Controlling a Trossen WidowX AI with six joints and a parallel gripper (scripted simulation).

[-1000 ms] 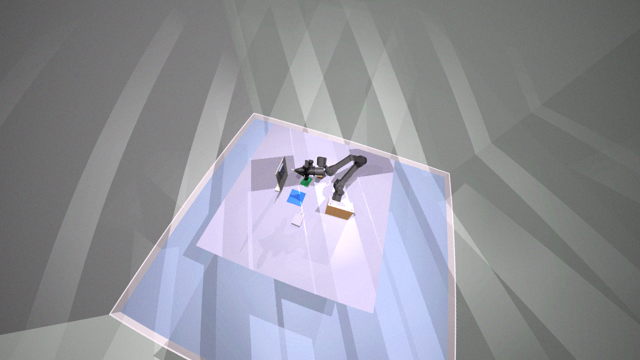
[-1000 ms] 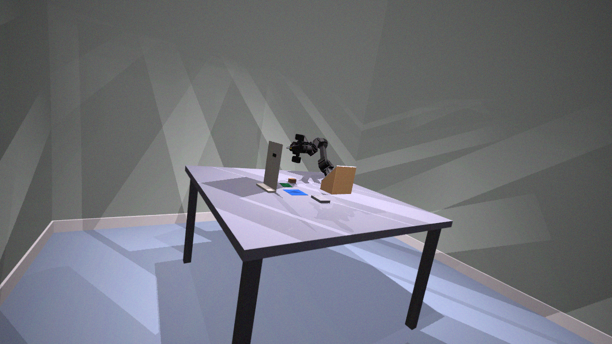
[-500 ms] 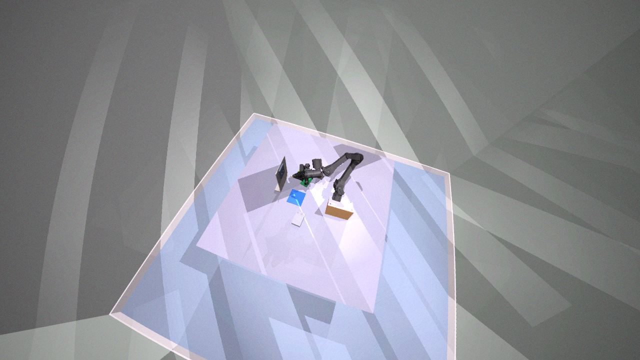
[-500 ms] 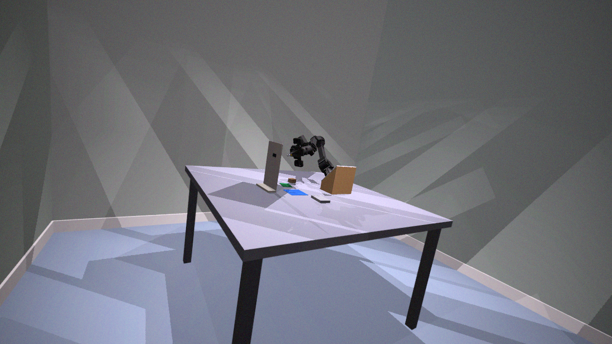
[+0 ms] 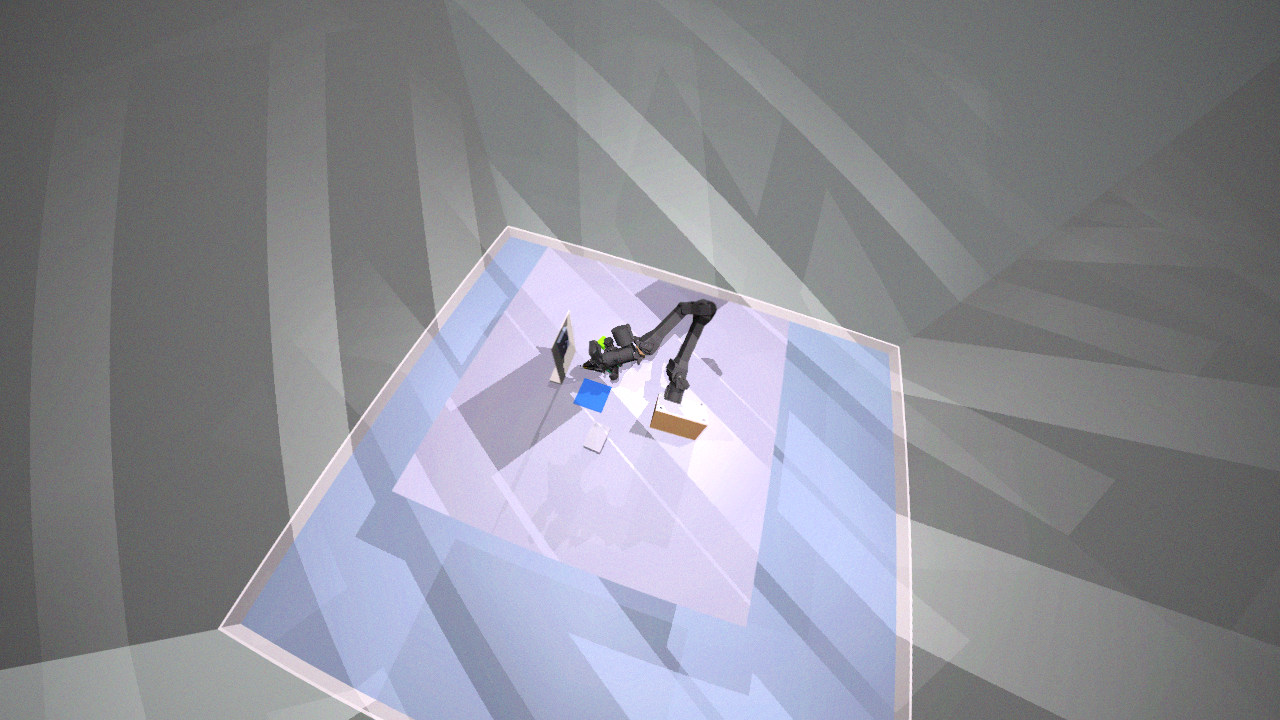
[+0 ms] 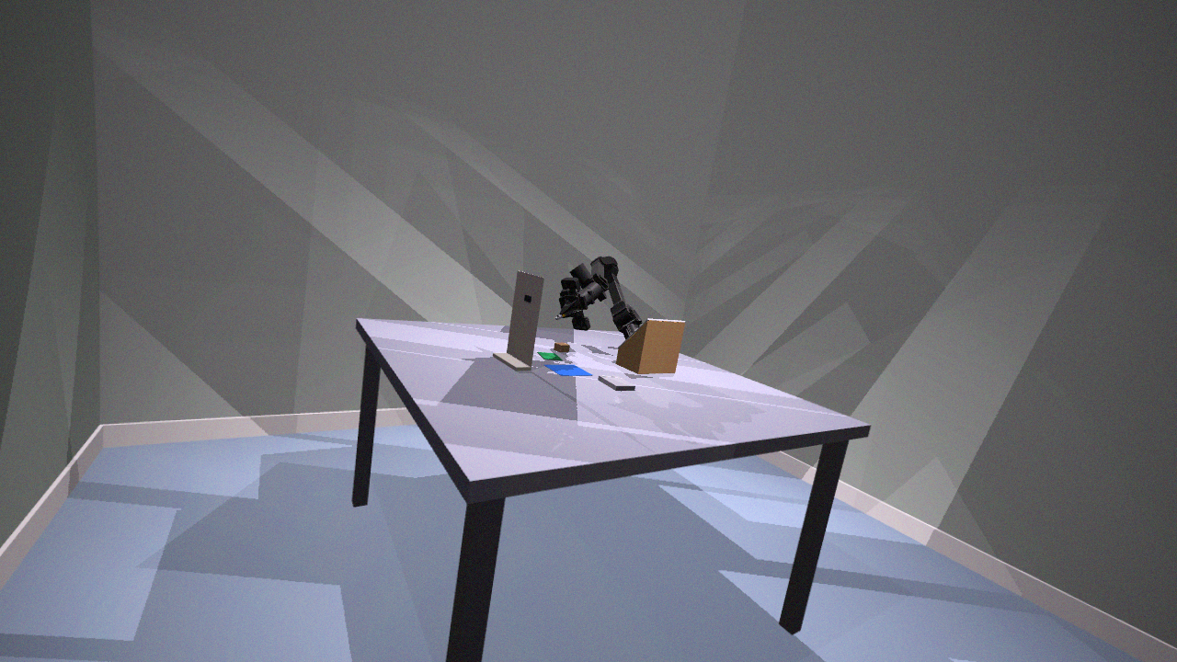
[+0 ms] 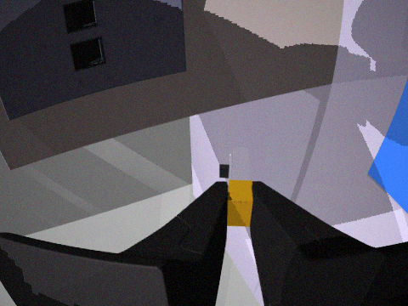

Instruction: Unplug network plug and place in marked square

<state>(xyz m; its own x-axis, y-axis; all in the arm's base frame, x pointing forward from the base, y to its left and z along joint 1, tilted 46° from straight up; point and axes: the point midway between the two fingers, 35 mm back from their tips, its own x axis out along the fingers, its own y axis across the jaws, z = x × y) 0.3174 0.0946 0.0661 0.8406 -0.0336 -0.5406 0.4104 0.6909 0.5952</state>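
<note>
The blue square is 40 mm behind my gripper tip, 30 mm to the left of it and 170 mm below it. Also, from my gripper tip: network plug 10 mm ahead; then upright panel 110 mm ahead, 50 mm to the right, 40 mm below; then small block 160 mm behind, 230 mm to the right, 160 mm below.
</note>
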